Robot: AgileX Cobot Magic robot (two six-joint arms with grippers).
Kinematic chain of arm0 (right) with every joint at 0, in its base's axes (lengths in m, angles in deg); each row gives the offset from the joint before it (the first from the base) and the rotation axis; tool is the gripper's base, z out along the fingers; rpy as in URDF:
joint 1: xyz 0 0 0.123 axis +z
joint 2: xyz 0 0 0 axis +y
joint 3: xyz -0.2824 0 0.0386 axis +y
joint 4: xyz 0.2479 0 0.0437 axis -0.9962 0 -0.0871
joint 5: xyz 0 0 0 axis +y
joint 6: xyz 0.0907 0 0.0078 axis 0.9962 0 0.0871
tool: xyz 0 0 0 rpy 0 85 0
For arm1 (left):
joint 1: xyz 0 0 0.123 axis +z
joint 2: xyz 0 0 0 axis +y
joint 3: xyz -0.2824 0 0.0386 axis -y
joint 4: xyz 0.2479 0 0.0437 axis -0.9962 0 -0.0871
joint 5: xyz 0 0 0 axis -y
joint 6: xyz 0.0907 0 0.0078 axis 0.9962 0 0.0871
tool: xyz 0 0 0 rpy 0 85 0
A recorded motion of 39 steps. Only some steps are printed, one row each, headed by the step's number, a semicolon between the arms.
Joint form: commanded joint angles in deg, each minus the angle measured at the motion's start. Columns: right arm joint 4, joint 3, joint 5, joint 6, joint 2, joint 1; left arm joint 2, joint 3, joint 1, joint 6, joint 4, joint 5.
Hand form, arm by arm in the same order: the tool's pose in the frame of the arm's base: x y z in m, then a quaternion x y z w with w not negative. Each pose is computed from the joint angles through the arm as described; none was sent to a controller.
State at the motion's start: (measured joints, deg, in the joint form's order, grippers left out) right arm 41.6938 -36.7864 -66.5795 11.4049 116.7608 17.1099; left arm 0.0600 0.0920 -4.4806 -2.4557 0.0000 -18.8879
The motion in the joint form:
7: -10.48 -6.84 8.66 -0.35 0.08 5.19; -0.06 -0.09 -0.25 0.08 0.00 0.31
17: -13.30 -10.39 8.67 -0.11 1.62 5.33; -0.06 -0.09 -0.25 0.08 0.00 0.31
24: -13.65 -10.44 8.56 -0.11 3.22 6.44; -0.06 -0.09 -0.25 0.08 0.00 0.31
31: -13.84 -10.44 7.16 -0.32 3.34 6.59; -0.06 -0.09 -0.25 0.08 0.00 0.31
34: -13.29 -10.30 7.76 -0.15 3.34 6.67; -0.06 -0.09 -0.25 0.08 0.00 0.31
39: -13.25 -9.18 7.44 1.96 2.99 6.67; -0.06 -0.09 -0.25 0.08 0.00 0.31
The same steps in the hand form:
7: 0.3129 0.1715 0.1123 -0.32697 0.71078 0.25706 0.56728; 0.0538 -0.0044 0.1838 0.01615 0.78556 -0.03833 0.61738
17: 0.3289 0.1755 0.1155 -0.30456 0.70706 0.25285 0.58598; 0.0538 -0.0044 0.1838 0.01615 0.78556 -0.03833 0.61738
24: 0.3257 0.1815 0.1056 -0.30843 0.71293 0.25825 0.57438; 0.0538 -0.0044 0.1838 0.01615 0.78556 -0.03833 0.61738
31: 0.3254 0.1828 0.1070 -0.30742 0.70554 0.26292 0.58188; 0.0538 -0.0044 0.1838 0.01615 0.78556 -0.03833 0.61738
34: 0.3240 0.1832 0.1055 -0.31191 0.70844 0.26305 0.57587; 0.0538 -0.0044 0.1838 0.01615 0.78556 -0.03833 0.61738
39: 0.3197 0.1815 0.1044 -0.29860 0.71649 0.27487 0.56739; 0.0538 -0.0044 0.1838 0.01615 0.78556 -0.03833 0.61738

